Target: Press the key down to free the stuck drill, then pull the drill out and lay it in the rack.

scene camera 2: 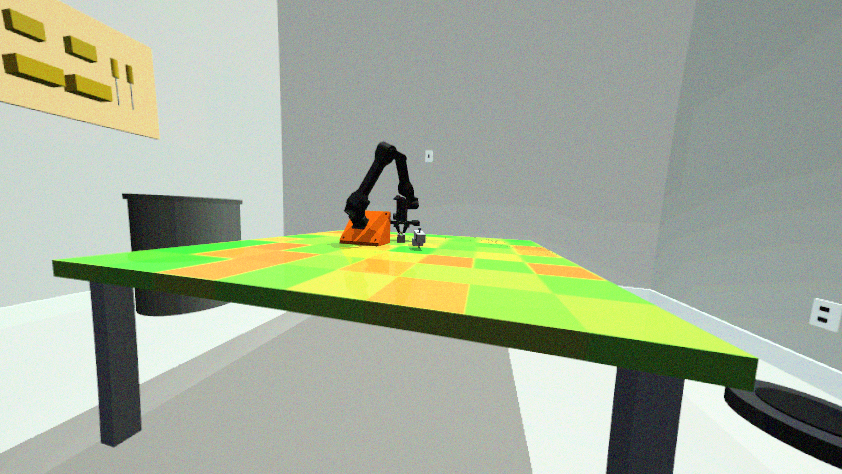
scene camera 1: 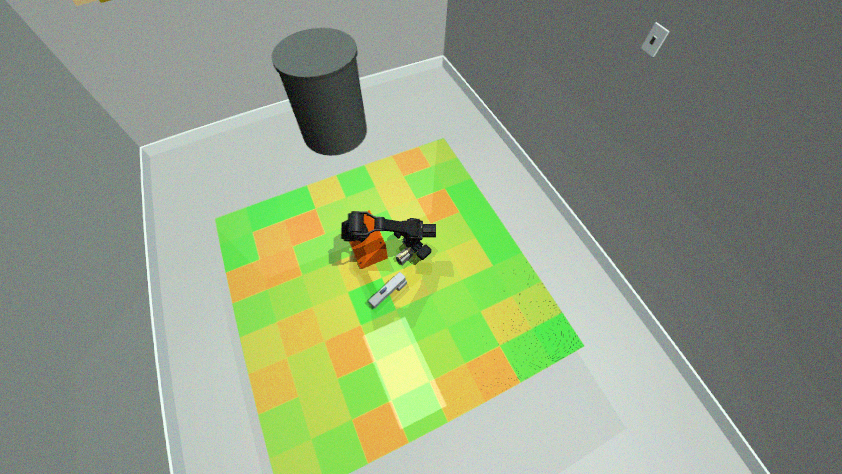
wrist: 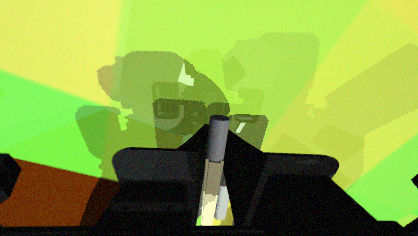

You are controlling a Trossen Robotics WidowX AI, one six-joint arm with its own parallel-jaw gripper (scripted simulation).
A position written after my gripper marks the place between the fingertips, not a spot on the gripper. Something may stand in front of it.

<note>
In view: my gripper (wrist: pixel 213 128) and a drill (wrist: pixel 218 125).
</note>
